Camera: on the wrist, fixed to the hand. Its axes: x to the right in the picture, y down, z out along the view.
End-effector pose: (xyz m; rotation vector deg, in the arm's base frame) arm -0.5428 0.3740 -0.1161 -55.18 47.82 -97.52
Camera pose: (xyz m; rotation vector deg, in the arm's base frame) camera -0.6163 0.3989 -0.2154 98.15 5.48 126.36
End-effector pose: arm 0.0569 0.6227 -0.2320 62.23 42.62 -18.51
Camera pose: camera 0.0202 0.7408 -0.2075 4.34 76.96 -93.92
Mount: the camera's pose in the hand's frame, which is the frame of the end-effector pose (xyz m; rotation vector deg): -0.0298 0.0486 -0.1124 -9.20 -9.21 -92.26
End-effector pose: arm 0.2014 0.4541 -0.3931 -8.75 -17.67 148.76
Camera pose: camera 0.2223 0.4193 -0.5124 11.25 -24.82 56.43
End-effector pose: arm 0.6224 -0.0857 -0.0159 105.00 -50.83 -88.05
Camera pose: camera 0.7239 -0.0898 0.0587 -104.62 -46.10 109.34
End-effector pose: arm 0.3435 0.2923 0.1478 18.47 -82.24 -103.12
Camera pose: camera 0.4543 0.2322 0.1473 -64.18 42.54 127.23
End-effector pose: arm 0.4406 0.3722 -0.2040 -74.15 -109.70 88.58
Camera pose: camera 0.5602 0.4118 -0.2024 28.37 -120.79 32.95
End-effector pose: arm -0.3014 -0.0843 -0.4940 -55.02 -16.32 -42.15
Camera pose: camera -0.3005 -0.1463 -0.6037 -45.76 -69.35 -123.42
